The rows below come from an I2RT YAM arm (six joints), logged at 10 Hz.
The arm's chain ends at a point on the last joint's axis. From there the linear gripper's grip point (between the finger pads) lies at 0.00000 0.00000 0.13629 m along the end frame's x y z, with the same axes.
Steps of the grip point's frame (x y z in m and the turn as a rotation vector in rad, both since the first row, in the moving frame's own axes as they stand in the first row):
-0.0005, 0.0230, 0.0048, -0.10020, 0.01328, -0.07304
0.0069, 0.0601, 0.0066, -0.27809, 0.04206, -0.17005
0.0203, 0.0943, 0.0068, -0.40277, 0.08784, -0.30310
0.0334, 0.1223, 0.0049, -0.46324, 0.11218, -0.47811
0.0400, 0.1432, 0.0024, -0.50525, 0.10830, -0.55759
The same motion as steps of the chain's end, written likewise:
-0.0028, 0.0094, 0.0055, -0.10020, 0.01328, -0.07304
-0.0019, 0.0234, 0.0119, -0.27809, 0.04206, -0.17005
0.0007, 0.0435, 0.0181, -0.40277, 0.08784, -0.30310
0.0047, 0.0674, 0.0198, -0.46324, 0.11218, -0.47811
0.0083, 0.0847, 0.0197, -0.50525, 0.10830, -0.55759

